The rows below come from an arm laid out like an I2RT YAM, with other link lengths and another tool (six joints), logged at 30 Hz.
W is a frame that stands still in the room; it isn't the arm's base.
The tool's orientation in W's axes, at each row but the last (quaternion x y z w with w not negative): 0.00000 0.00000 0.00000 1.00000; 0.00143 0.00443 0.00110 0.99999; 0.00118 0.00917 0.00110 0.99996; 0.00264 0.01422 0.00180 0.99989; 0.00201 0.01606 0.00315 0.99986; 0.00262 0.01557 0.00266 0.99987; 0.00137 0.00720 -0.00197 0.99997; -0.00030 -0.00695 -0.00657 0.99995; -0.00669 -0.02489 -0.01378 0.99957; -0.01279 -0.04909 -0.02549 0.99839
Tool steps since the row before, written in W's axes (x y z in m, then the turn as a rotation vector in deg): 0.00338 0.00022 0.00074 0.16 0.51 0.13; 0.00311 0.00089 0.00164 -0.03 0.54 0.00; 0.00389 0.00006 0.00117 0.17 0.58 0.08; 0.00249 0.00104 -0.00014 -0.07 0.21 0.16; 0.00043 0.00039 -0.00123 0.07 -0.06 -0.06; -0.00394 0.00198 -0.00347 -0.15 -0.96 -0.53; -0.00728 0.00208 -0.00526 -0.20 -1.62 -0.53; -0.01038 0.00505 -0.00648 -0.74 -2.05 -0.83; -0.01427 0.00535 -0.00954 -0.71 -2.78 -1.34; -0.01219 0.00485 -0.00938 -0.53 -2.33 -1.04
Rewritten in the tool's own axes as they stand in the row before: 0.00338 0.00022 0.00074 0.16 0.51 0.13; 0.00310 0.00089 0.00166 -0.03 0.54 0.00; 0.00387 0.00005 0.00124 0.17 0.58 0.08; 0.00250 0.00103 -0.00007 -0.07 0.21 0.16; 0.00047 0.00038 -0.00122 0.07 -0.06 -0.06; -0.00382 0.00198 -0.00360 -0.14 -0.96 -0.53; -0.00721 0.00204 -0.00537 -0.19 -1.62 -0.53; -0.01053 0.00492 -0.00633 -0.72 -2.06 -0.82; -0.01487 0.00507 -0.00874 -0.70 -2.78 -1.34; -0.01328 0.00442 -0.00801 -0.51 -2.33 -1.05
